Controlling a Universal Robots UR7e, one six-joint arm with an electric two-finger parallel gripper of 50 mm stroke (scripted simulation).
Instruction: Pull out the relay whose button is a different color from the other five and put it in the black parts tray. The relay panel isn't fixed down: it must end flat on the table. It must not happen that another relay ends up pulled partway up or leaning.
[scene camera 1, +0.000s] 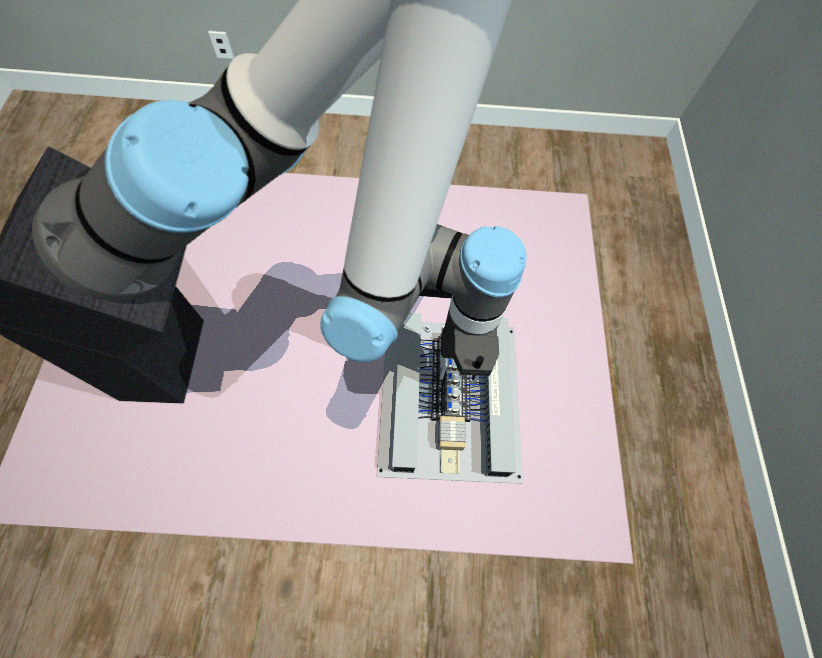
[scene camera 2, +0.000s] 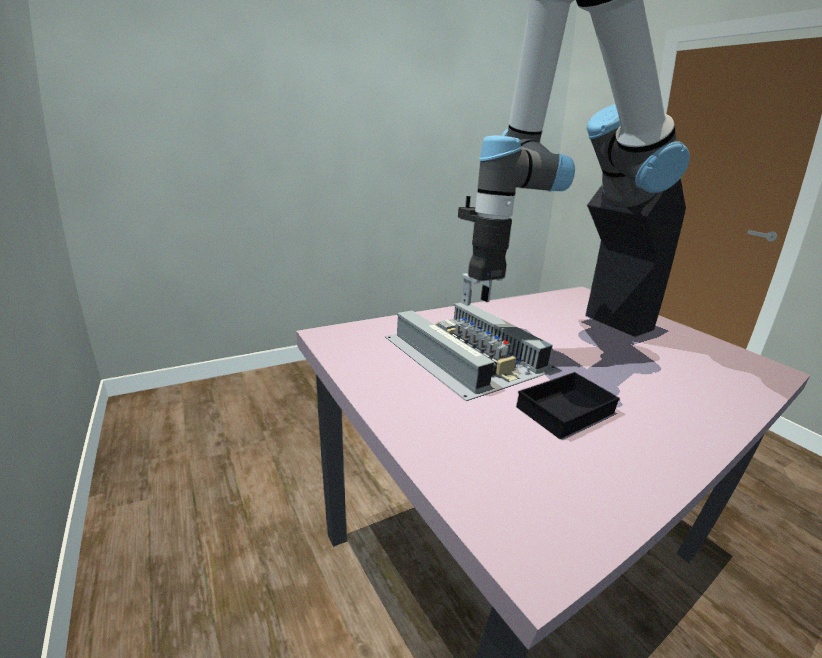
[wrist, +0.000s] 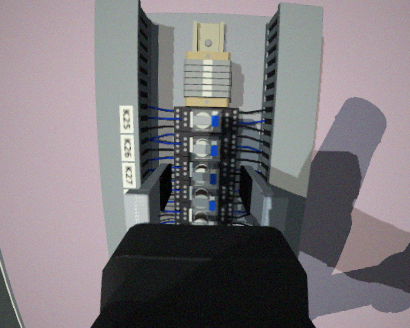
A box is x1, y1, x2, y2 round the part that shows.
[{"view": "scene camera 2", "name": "my gripper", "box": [461, 222, 510, 305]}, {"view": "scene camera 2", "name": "black parts tray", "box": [516, 372, 619, 438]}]
